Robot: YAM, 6 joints.
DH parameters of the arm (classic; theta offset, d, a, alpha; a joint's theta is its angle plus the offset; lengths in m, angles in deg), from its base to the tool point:
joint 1: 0 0.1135 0.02 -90
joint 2: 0 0 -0.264 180
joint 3: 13.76 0 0.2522 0
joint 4: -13.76 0 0.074 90
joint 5: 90 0 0 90
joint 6: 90 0.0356 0 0
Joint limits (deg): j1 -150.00..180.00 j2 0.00..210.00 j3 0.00..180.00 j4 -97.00..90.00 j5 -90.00..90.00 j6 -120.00..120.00
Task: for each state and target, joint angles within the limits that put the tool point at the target. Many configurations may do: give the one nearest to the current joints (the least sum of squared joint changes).
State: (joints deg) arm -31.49 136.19 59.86 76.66 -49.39 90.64
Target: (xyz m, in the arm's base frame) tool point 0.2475 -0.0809 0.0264
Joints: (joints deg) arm -24.51 127.72 22.47 77.65 -54.67 90.64
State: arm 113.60 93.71 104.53 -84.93 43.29 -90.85
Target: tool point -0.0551 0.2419 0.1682
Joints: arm 108.11 106.54 63.50 -89.18 39.91 -90.85
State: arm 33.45 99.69 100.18 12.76 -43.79 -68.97
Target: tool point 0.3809 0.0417 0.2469
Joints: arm 2.55 97.94 66.21 1.43 -43.94 -68.97
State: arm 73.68 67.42 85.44 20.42 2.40 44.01
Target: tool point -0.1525 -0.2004 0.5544
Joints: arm 52.82 17.93 93.93 25.42 -0.61 44.01
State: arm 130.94 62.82 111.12 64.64 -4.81 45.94
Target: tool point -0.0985 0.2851 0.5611
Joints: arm 108.80 89.48 95.25 59.20 -2.22 45.94
